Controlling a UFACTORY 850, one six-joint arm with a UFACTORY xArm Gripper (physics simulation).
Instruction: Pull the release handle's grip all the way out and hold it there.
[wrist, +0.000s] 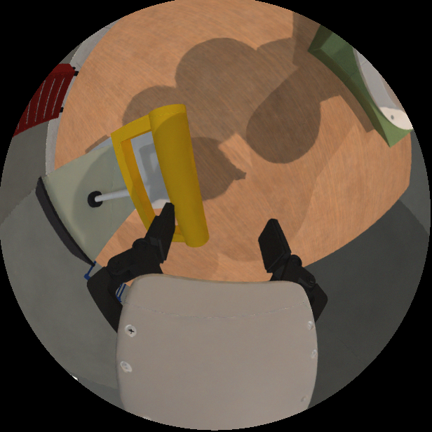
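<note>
The release handle's yellow grip (179, 175) is a thick bar with a yellow frame behind it, left of centre. A thin light rod (114, 194) joins the frame to a pale grey-green housing (75, 185) at the left; part of the rod shows. My gripper (221, 222) is wide open. Its left finger overlaps the frame's opening, at the left side of the grip's lower part. Its right finger is well to the right of the grip, over the wooden table. The grip's lower part lies in the span between the fingers, nearer the left one. Whether a finger touches it I cannot tell.
The round wooden table (240, 25) lies below, with dark shadows on it. A green angular object (345, 65) with a pale curved part stands at the upper right. A red slatted object (47, 100) is at the upper left edge. Grey floor shows beyond the table.
</note>
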